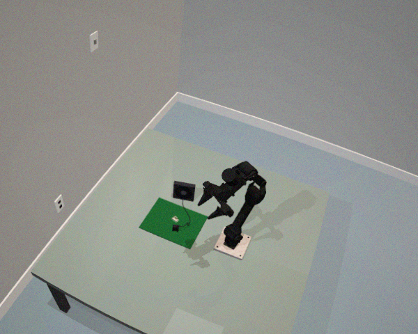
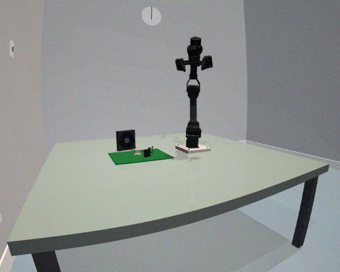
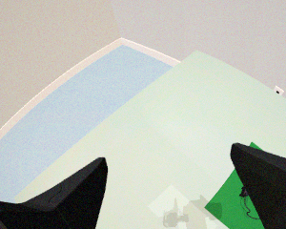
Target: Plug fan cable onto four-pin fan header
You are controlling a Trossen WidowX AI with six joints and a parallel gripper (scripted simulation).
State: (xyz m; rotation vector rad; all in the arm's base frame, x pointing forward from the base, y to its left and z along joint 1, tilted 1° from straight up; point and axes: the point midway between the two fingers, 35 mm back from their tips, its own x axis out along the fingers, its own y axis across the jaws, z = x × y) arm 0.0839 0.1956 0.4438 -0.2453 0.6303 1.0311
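Now: the black plug 42 cm below my gripper tip, 21 cm ahead of it and 13 cm to the right of it. From my gripper tip the other things lie so: black fan: 38 cm below, 34 cm to the right, 29 cm ahead; cream four-pin header: 44 cm below, 25 cm ahead, 19 cm to the right; green board: 46 cm below, 24 cm ahead, 17 cm to the right.
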